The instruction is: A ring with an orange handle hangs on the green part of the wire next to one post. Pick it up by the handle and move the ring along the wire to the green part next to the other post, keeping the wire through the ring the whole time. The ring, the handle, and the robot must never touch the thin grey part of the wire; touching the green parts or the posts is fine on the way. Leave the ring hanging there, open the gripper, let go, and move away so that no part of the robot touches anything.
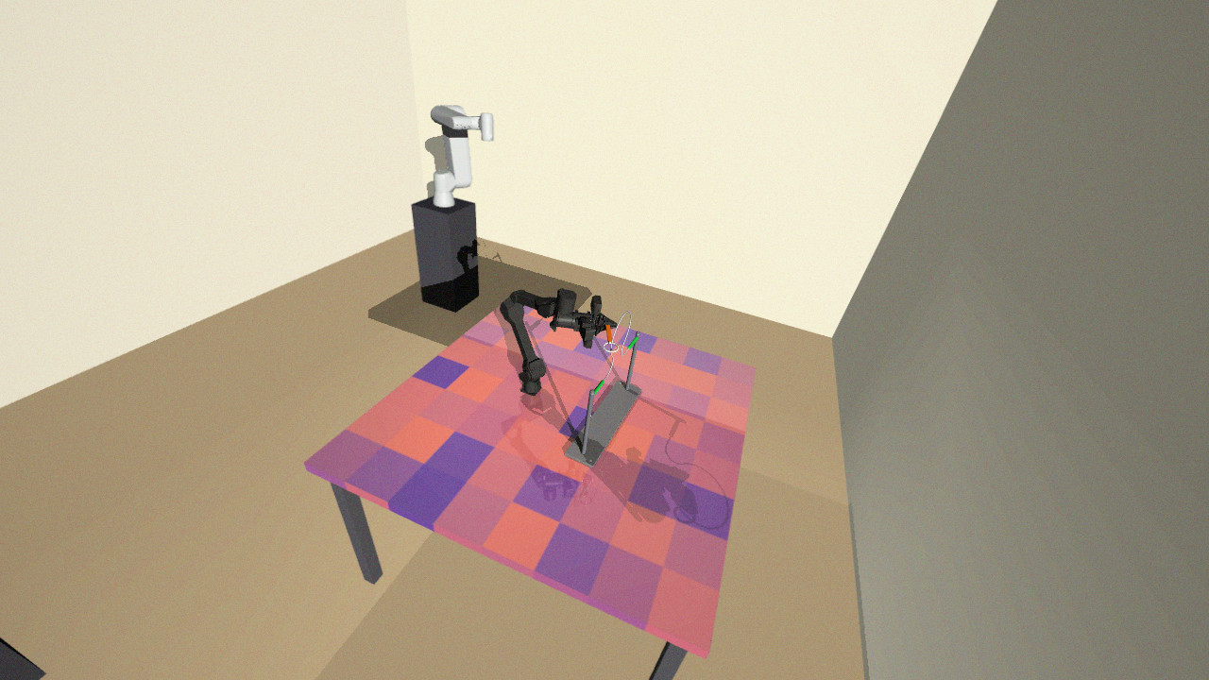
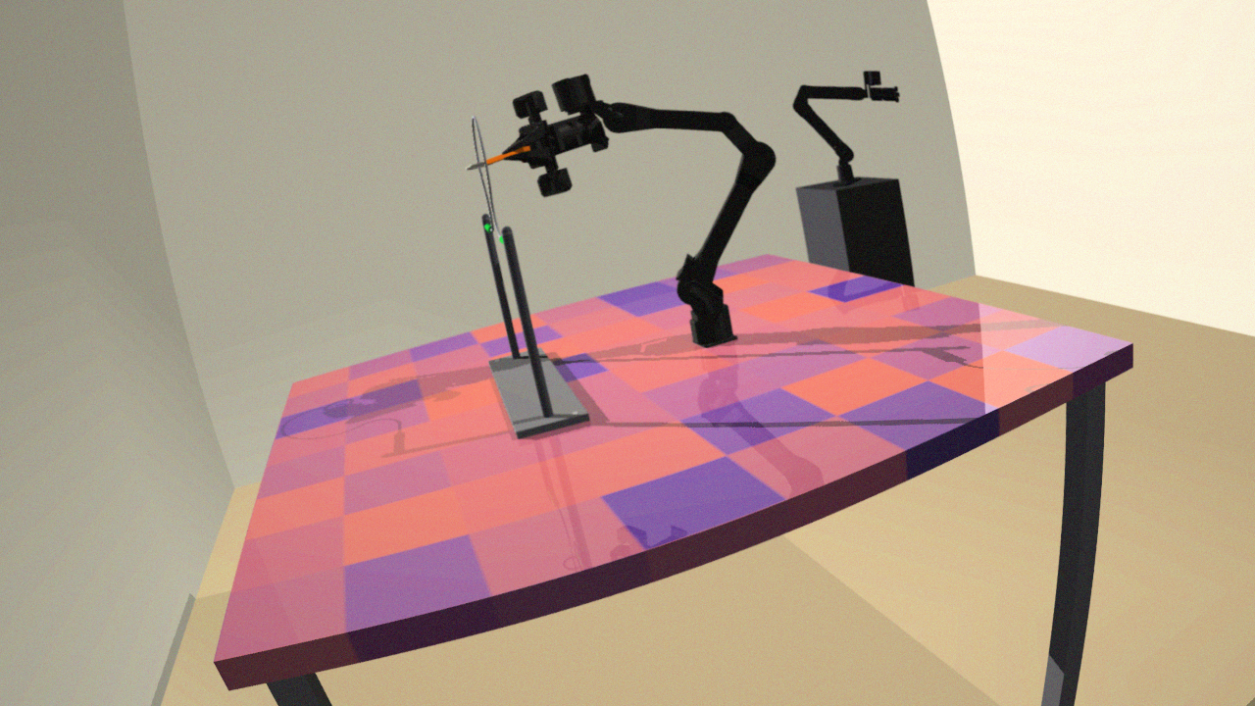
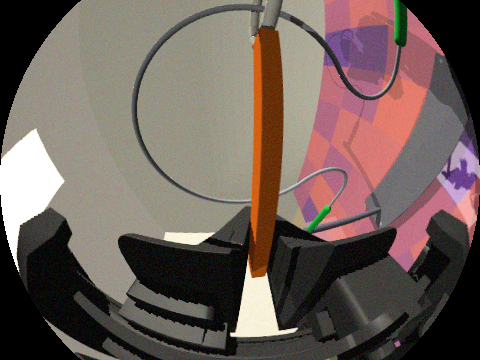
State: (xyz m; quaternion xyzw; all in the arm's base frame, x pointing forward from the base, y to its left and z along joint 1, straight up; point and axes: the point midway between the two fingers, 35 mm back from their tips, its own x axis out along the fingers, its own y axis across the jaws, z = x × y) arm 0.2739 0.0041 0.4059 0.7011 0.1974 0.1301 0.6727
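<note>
My gripper tip is 10 mm short of the ring with orange handle and 90 mm to the left of it.
</note>
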